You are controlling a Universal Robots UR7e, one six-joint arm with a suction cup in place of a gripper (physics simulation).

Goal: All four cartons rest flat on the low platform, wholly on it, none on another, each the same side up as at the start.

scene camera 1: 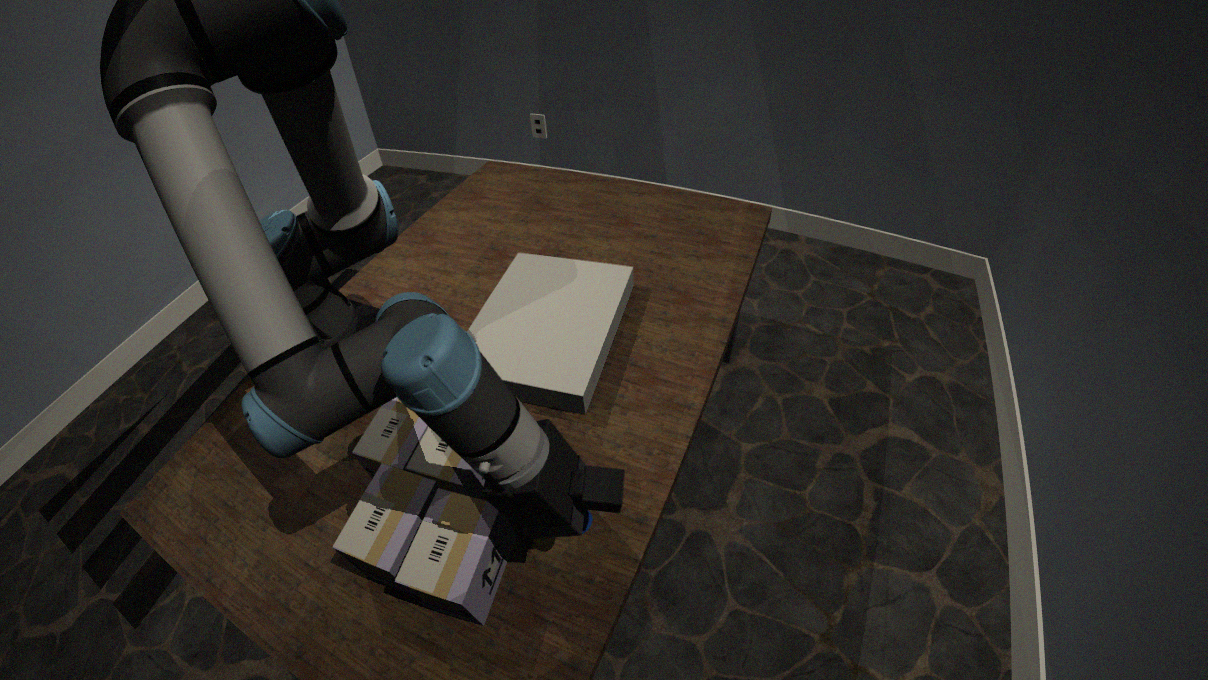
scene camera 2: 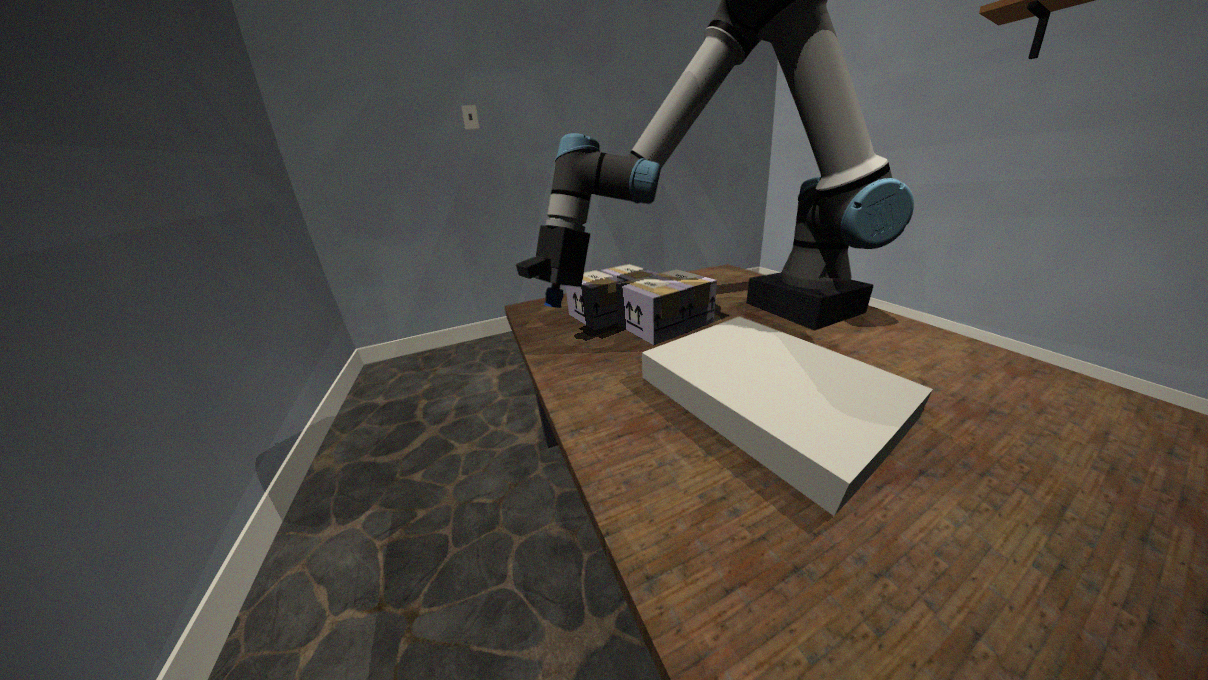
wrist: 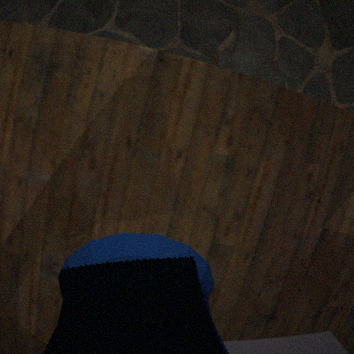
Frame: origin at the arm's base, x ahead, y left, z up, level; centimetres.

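Seen in the pictures: end effector, tool point: (scene camera 2: pixel 552 305) (wrist: pixel 136 291); arm's base, origin of the base link: (scene camera 1: pixel 321 331) (scene camera 2: pixel 814 281).
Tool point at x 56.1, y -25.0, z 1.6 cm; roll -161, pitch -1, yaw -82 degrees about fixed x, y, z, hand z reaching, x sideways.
Offsets run from my tool point to a thing's top centre. "*": to the spot under its first point. Level surfaces: height alone.
Four white-and-lilac cartons with tan bands stand upright, barcodes up, on the wooden table in two pairs. The front right carton @[dx -14.0, dy -6.7, dz +1.4 cm] (scene camera 1: pixel 435 565) (scene camera 2: pixel 578 301) and front left carton @[dx -23.6, dy -5.4, dz +1.4 cm] (scene camera 1: pixel 363 532) form the far pair from the platform. The back right carton @[dx -19.0, dy +7.6, dz +1.4 cm] (scene camera 1: pixel 435 446) (scene camera 2: pixel 640 312) and back left carton @[dx -28.0, dy +7.9, dz +1.4 cm] (scene camera 1: pixel 382 432) are nearer it, partly behind my arm. The low white platform @[dx -16.0, dy +38.1, dz -3.7 cm] (scene camera 1: pixel 562 316) (scene camera 2: pixel 777 380) bears no carton. My gripper (scene camera 1: pixel 585 523) (scene camera 2: pixel 553 299) (wrist: pixel 135 250), a blue suction cup, is low beside the front right carton, switched on, with nothing visible on it.
The wooden table @[dz -8.5 cm] (scene camera 1: pixel 634 194) (scene camera 2: pixel 1056 473) (wrist: pixel 175 150) has its long edge on the cup's side, with stone floor (scene camera 1: pixel 845 506) (scene camera 2: pixel 380 506) (wrist: pixel 145 22) beyond. The arm's black base (scene camera 2: pixel 807 299) stands behind the platform. A pale corner @[* dx -9.7, dy -10.0, dz -7.6 cm] (wrist: pixel 295 344) shows low in the wrist view.
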